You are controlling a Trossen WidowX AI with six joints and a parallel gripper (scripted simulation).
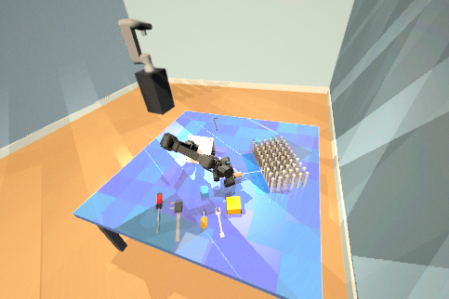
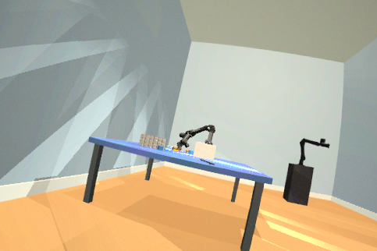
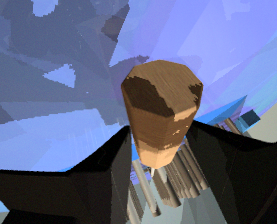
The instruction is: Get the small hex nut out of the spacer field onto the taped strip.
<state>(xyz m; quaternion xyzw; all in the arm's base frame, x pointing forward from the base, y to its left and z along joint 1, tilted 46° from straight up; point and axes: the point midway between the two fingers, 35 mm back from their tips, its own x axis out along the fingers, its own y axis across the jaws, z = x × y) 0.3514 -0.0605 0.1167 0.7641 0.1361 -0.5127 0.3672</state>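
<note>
Right now the bright blue strip is 100 mm ahead of my gripper tip, 110 mm to the left of it and 40 mm below it. Also, from my gripper tip: yellow block: 80 mm ahead, 190 mm to the right, 20 mm below; pale fork-like tool: 40 mm ahead, 300 mm to the right, 30 mm below; orange-handled tool: 30 mm behind, 330 mm to the right, 20 mm below.
</note>
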